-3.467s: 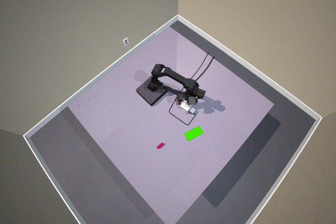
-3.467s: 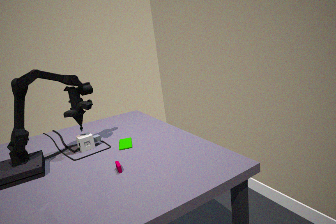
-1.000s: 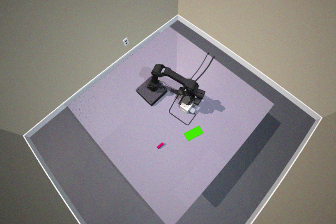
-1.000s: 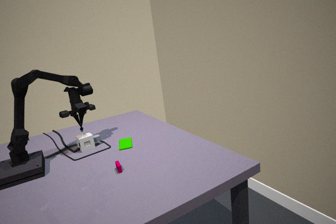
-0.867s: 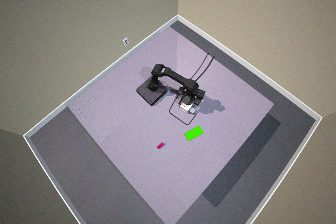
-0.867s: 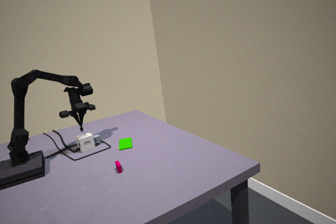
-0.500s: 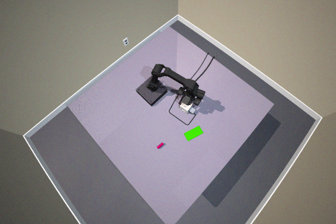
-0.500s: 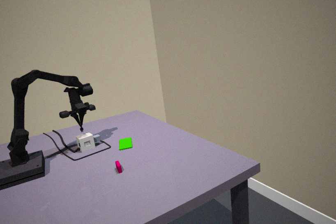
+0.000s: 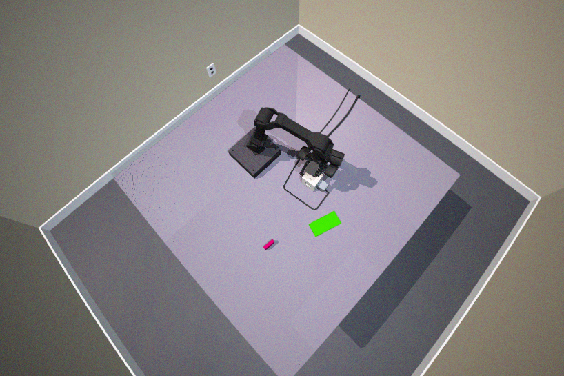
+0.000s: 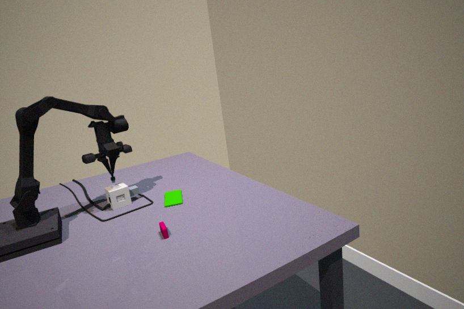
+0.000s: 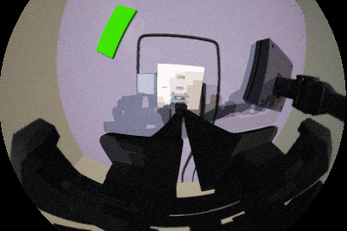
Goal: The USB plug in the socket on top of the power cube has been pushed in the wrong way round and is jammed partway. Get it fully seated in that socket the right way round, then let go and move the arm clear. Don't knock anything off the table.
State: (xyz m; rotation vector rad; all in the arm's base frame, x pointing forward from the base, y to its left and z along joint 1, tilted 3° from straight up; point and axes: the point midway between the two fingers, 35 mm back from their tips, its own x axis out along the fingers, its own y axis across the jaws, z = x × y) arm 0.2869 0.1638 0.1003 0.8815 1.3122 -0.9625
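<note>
The dark USB plug lies 2 cm below my gripper tip. The rest, counted from my gripper tip: green pad: 22 cm ahead, 9 cm to the right, 12 cm below; then magenta block: 15 cm ahead, 37 cm to the right, 11 cm below.
</note>
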